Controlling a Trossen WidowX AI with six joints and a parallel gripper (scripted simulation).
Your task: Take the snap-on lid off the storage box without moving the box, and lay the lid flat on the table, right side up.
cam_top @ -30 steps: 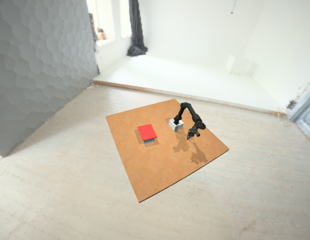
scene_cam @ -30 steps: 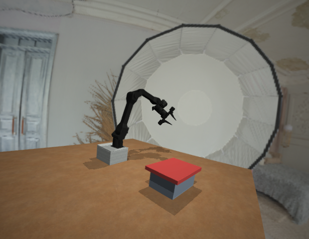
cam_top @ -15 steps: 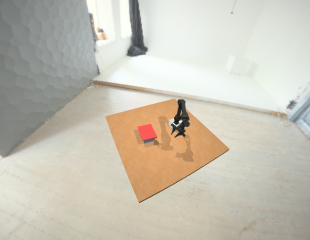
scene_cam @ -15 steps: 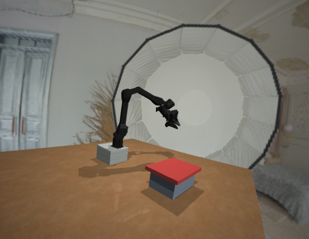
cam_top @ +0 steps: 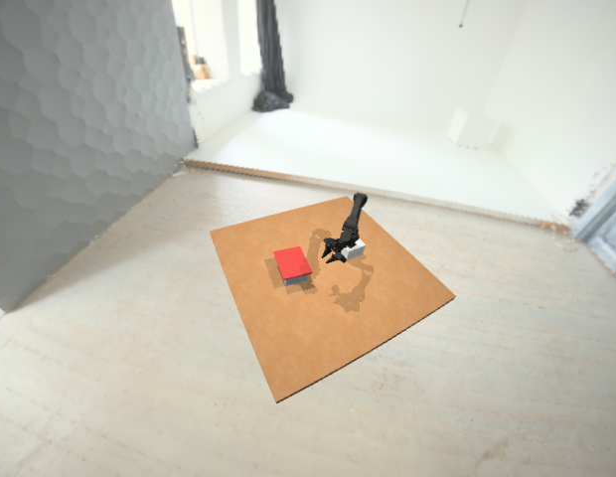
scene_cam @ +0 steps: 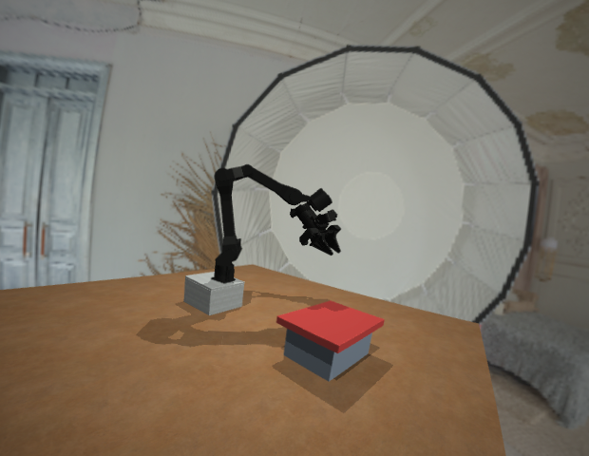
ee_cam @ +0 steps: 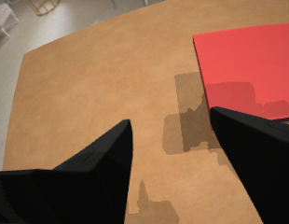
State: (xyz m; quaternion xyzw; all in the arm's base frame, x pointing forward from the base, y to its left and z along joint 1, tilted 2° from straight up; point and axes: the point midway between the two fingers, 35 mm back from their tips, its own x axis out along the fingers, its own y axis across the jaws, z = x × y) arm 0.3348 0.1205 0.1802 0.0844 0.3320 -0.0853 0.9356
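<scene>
Now: the red lid 20 cm to the right of my gripper tip, 15 cm below it and 7 cm ahead of it. Round my gripper tip: grey-blue storage box 20 cm to the right, 20 cm below, 7 cm ahead.
</scene>
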